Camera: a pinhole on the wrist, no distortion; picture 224 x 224 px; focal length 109.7 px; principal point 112.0 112.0 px. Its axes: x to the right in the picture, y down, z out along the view. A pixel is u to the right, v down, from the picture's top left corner.
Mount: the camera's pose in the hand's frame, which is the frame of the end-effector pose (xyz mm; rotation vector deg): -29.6 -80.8 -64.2 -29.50 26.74 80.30
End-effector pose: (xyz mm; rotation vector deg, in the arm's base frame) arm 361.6 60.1 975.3 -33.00 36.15 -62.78
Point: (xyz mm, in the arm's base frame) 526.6 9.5 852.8
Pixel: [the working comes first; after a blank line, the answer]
In the camera's frame: 163.8 -132.5 224.2

192 47
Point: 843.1 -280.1 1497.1
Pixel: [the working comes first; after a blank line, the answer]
In the camera's frame: -468.5 -461.1 526.4

14 16
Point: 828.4 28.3 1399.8
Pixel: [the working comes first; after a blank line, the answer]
In the camera's frame: -341.5 -170.2 590.0

49 80
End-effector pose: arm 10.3 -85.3 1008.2 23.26 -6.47 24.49
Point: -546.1 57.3 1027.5
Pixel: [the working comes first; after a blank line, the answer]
In the camera's frame: 284.3 453.1 290.1

outside the picture
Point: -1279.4 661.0 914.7
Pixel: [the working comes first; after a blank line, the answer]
In the camera's frame: 1045.3 1000.4 480.5

outside the picture
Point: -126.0 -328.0 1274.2
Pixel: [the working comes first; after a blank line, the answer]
In the camera's frame: -231.3 111.5 347.0

39 147
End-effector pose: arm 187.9 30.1 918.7 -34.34 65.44 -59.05
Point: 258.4 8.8 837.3
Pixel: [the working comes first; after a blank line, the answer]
In the camera's frame: 79.0 -79.8 181.9

160 64
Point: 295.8 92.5 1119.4
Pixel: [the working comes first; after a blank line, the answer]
In the camera's frame: -162.8 91.6 169.7

7 171
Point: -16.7 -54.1 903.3
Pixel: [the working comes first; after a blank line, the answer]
In the camera's frame: 72.3 -91.9 -107.6

behind the camera
